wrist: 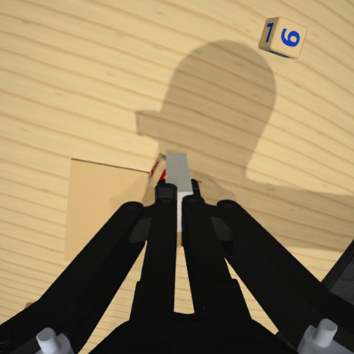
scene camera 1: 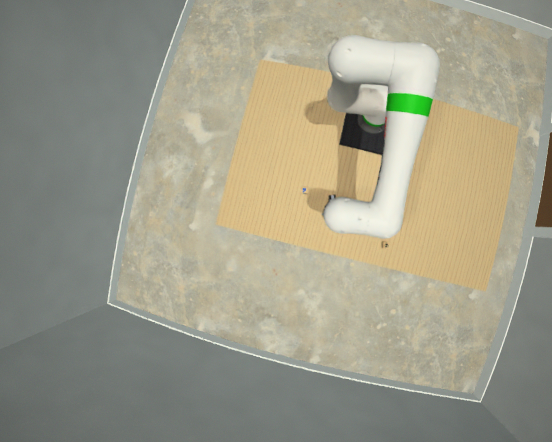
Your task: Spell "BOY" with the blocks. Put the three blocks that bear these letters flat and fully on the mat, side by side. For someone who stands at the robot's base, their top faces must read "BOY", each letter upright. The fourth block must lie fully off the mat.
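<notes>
A wooden block (wrist: 283, 37) with a blue 6 and a blue 1 lies on the table, off the mat, at the wrist view's upper right; it shows as a tiny blue-marked block (scene camera 1: 304, 190) in the scene view. A block with red marks (wrist: 157, 170) is at the corner of the light brown mat (wrist: 100, 200), partly hidden behind the fingertips; its letter is unreadable. My gripper (wrist: 175, 169) (scene camera 1: 332, 197) is shut and empty, its tips over or beside this block; contact is unclear. A small block (scene camera 1: 384, 244) with dark marks lies beyond the arm, its letters too small to read.
The wooden table (scene camera 1: 270, 150) carries the black base plate (scene camera 1: 352, 135), whose dark edge also shows at the wrist view's lower right. The white arm (scene camera 1: 400, 165) hides part of the table. A small brown edge (wrist: 29, 305) at lower left is too cut off to identify.
</notes>
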